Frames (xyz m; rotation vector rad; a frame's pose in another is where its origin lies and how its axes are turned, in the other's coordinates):
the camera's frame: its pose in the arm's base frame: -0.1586 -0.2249 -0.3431 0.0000 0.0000 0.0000
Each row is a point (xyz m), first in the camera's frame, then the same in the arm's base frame.
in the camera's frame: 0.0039 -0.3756 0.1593
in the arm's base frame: -0.1547 -0.6005 -0.1838
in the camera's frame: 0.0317 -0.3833 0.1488
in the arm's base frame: -0.1269 -0.6082 -0.1943
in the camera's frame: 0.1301 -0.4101 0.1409
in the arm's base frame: -0.0285 -0.6350 -0.2022
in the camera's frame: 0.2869 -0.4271 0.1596
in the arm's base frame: 0.1283 -0.6520 -0.1835
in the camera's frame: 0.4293 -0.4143 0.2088
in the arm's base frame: 0.2707 -0.6392 -0.1343
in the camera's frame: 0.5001 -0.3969 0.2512
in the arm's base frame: 0.3415 -0.6218 -0.0919
